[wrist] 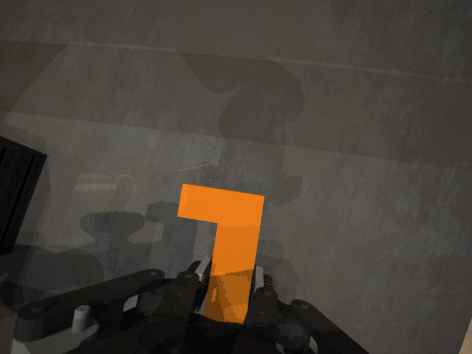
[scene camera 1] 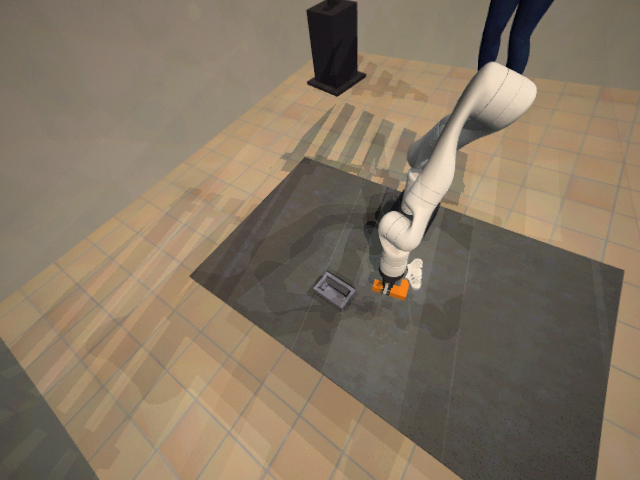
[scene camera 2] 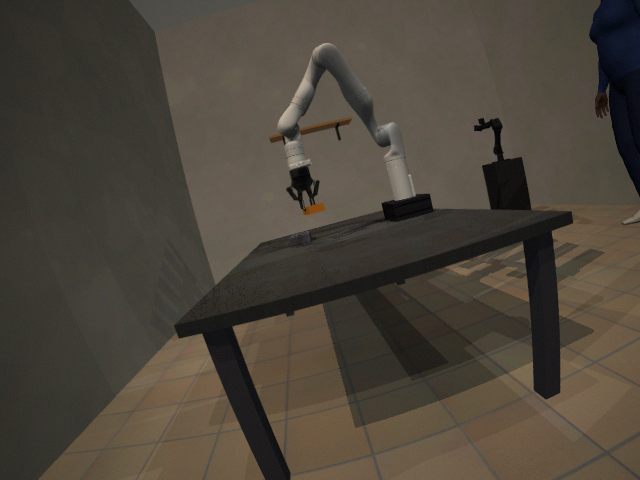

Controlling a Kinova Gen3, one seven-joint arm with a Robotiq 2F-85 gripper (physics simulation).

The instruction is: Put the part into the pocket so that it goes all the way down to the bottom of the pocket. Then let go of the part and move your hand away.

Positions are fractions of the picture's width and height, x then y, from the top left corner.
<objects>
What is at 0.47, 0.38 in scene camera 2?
My gripper.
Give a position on an orange L-shaped part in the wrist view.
0.51, 0.61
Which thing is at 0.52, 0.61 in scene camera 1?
A grey pocket block.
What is my gripper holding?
An orange L-shaped part.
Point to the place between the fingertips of my gripper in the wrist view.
0.49, 0.77
</objects>
